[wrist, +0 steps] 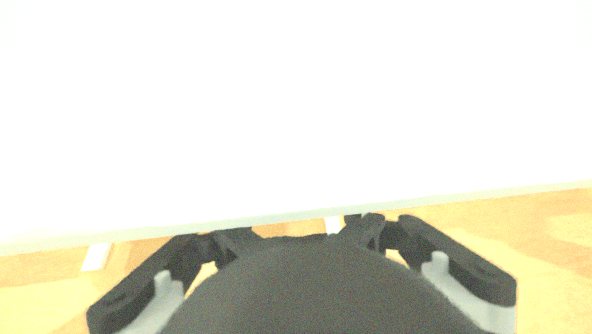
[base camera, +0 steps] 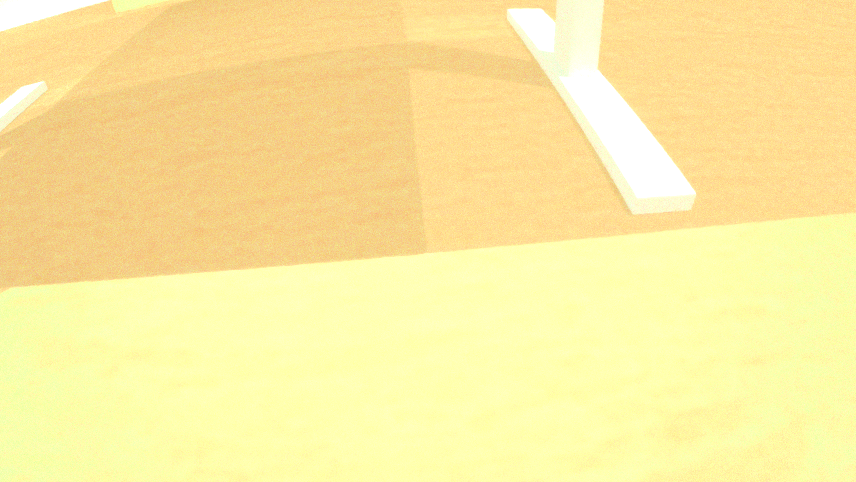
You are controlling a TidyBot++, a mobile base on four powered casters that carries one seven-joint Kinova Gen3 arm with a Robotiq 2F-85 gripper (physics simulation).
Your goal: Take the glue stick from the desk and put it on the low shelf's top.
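Places are measured from the arm's base along level axes (x back, y right, z up), in centimetres.
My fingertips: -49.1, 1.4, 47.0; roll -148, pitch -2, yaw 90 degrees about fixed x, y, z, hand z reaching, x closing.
Behind a point stands the place of what it marks, as x, y, z.
The white desk top point(wrist: 300, 110) @[-53.5, 1.7, 55.4] fills the upper part of the wrist view, with its near edge slanting across. In the base view a white foot and leg of the desk point(base camera: 628, 131) @[-65.6, 25.8, -37.1] stand on the floor at the right. My gripper point(wrist: 297, 214) @[-49.1, 1.4, 47.0] is open, at the desk's near edge; its fingertips are partly hidden at that edge. Nothing shows between the fingers. The glue stick does not show in either view. The low shelf cannot be made out; a pale yellow piece point(base camera: 137, 4) @[-192.9, -109.4, -38.3] at the base view's top left is too cut off to identify.
Another white foot point(base camera: 20, 102) lies at the base view's left edge. Two white floor pieces point(wrist: 96, 256) point(wrist: 332, 225) show below the desk edge in the wrist view. A brighter stretch of wooden floor point(base camera: 419, 359) @[-34.9, -2.1, -39.6] lies in front of the base camera. Both views are overexposed.
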